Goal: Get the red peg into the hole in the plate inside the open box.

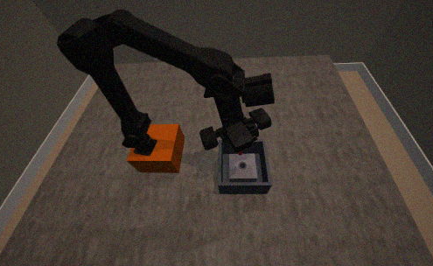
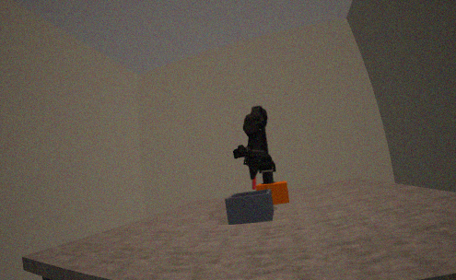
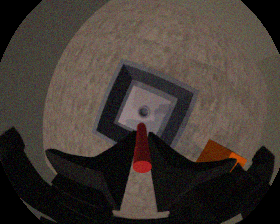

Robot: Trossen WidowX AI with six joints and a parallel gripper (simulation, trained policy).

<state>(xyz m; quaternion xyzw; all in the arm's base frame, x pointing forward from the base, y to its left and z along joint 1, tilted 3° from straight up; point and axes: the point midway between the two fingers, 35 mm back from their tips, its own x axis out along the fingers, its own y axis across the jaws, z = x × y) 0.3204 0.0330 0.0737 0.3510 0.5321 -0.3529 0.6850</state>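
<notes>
My gripper tip is 10 mm to the right of the red peg. The rest, counted from my gripper tip: grey box 130 mm below, 20 mm ahead, 10 mm to the right; then pale plate 110 mm below, 20 mm ahead, 10 mm to the right.
</notes>
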